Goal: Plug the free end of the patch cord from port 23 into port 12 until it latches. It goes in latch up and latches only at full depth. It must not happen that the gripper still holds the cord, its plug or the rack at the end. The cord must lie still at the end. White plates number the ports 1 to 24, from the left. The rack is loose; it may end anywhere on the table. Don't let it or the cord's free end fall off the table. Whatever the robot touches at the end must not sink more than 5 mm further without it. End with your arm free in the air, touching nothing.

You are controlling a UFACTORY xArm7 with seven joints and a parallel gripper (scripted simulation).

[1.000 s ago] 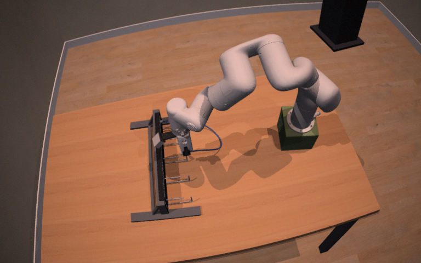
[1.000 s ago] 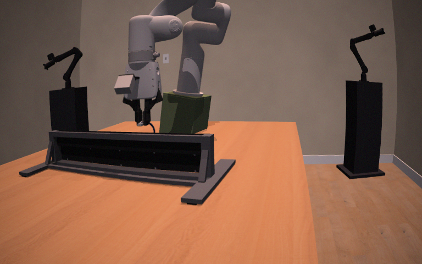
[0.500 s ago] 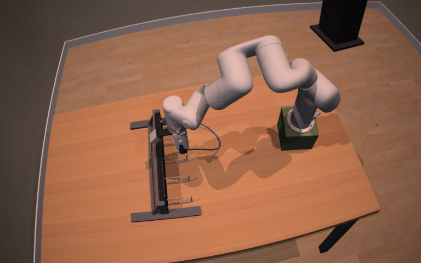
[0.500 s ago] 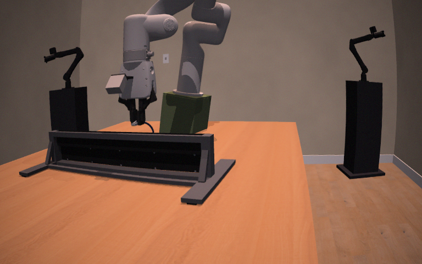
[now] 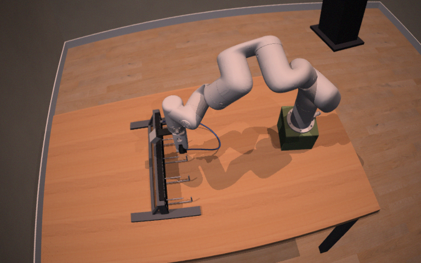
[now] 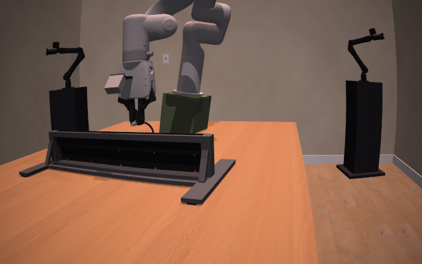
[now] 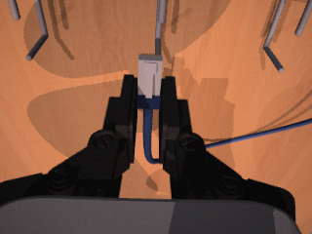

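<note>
Now: the cord plug 20 mm ahead of my hand and 10 mm below it.
</note>
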